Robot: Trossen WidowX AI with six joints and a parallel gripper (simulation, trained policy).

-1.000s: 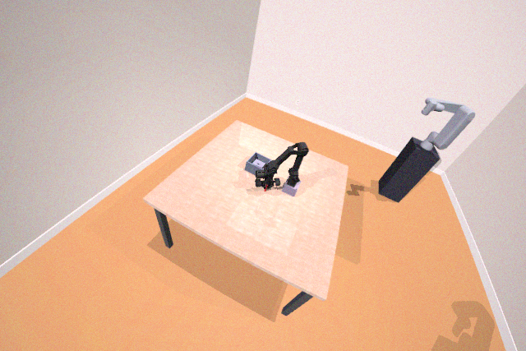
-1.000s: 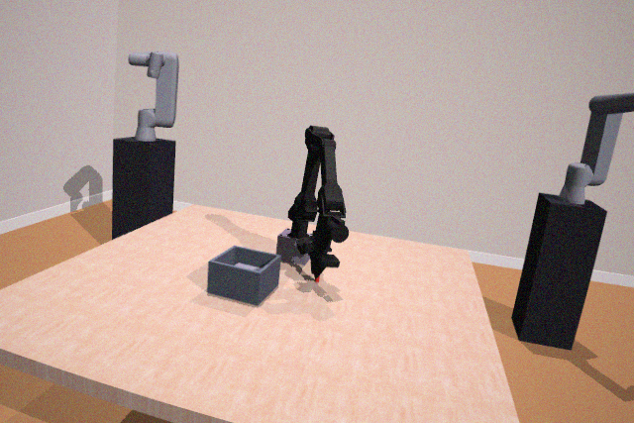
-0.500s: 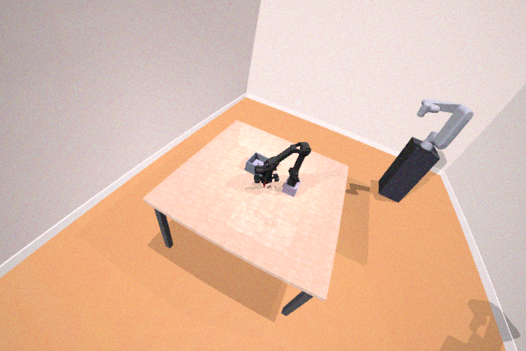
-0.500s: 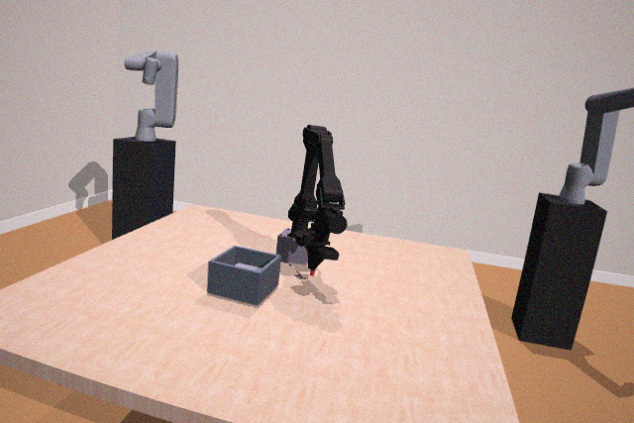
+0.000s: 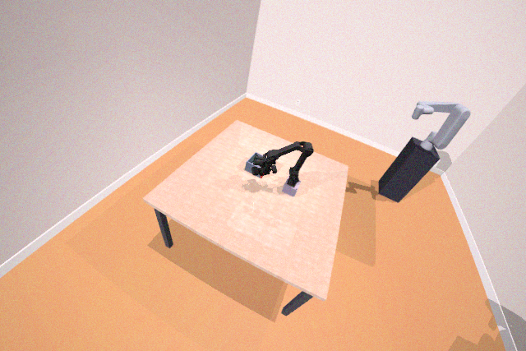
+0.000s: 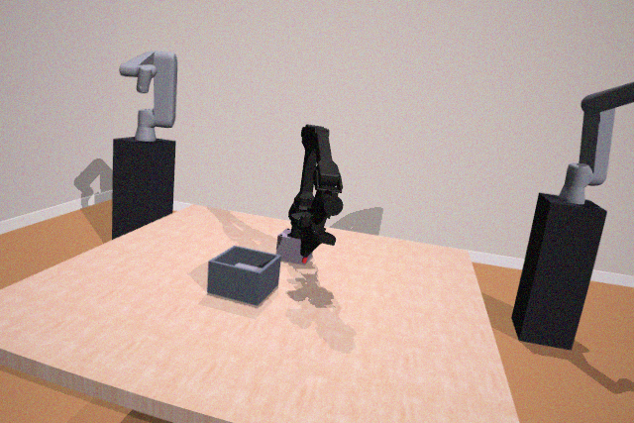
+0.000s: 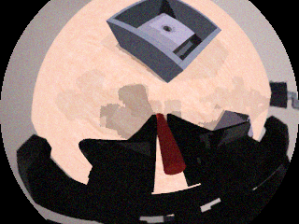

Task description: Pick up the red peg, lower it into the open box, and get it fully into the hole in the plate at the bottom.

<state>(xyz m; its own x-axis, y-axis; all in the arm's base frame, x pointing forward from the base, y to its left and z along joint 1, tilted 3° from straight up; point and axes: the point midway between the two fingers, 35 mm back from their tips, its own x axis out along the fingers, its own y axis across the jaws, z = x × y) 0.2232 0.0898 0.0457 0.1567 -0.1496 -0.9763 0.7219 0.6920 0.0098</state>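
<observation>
My gripper tip is now 9 cm short of the grey box, 15 cm to the left of it and 8 cm above it. Round my gripper tip: red peg 1 cm behind, 1 cm to the left, 2 cm above.
</observation>
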